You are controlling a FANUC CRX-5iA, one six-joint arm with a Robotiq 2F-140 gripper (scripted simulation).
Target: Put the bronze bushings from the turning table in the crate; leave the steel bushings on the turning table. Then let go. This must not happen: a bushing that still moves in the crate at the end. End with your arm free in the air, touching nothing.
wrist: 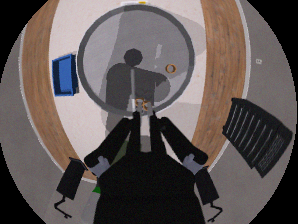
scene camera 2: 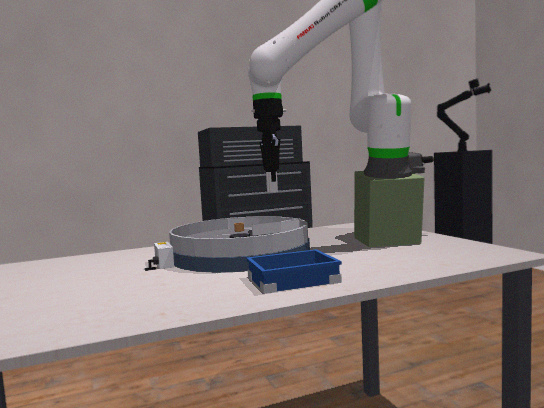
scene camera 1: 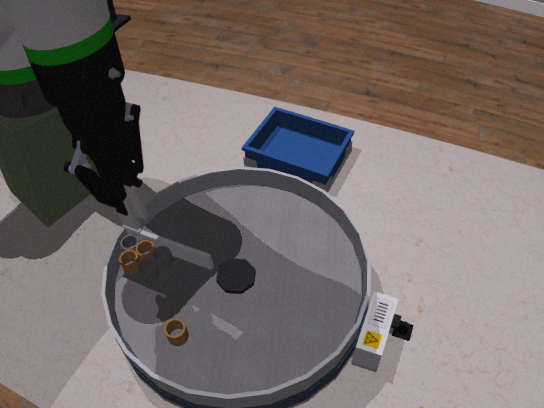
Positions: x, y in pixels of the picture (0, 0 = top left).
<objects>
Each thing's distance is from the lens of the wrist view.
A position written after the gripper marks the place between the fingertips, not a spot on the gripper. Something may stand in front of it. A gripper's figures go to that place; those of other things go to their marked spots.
gripper (wrist: 144, 107): 23 cm
round grey turning table (wrist: 147, 43): 36 cm
blue crate (wrist: 63, 77): 57 cm
The marked spots on the blue crate and the round grey turning table are 43 cm apart.
</objects>
